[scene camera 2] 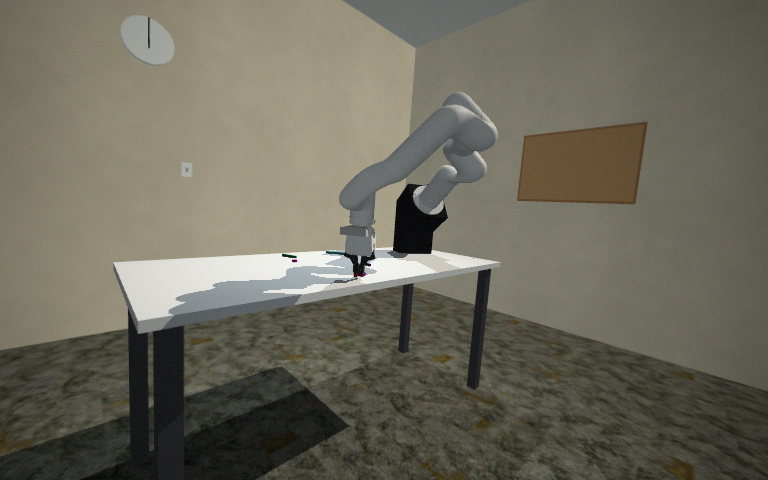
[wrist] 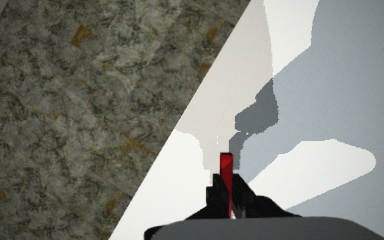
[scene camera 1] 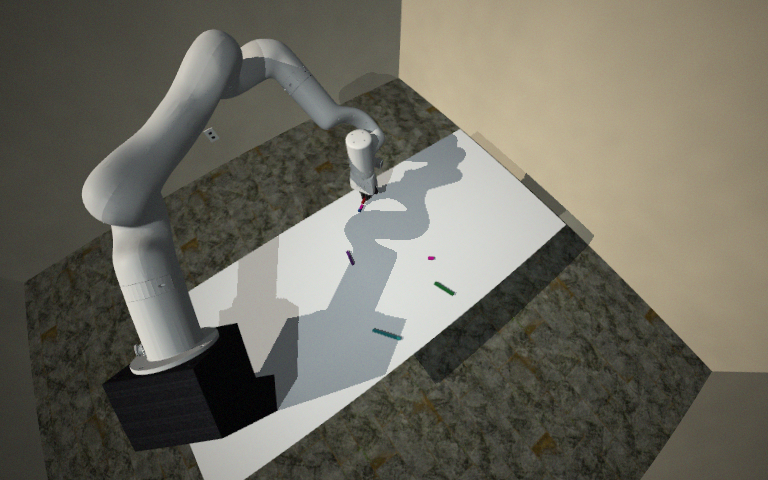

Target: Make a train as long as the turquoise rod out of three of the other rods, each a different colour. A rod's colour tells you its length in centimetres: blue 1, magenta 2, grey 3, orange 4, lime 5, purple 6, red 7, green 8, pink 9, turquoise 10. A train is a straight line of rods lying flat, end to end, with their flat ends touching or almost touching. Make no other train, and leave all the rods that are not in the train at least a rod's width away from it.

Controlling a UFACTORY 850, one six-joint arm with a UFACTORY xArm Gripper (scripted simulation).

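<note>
Visible: my gripper point(scene camera 2: 358, 274), point(wrist: 224, 188).
</note>
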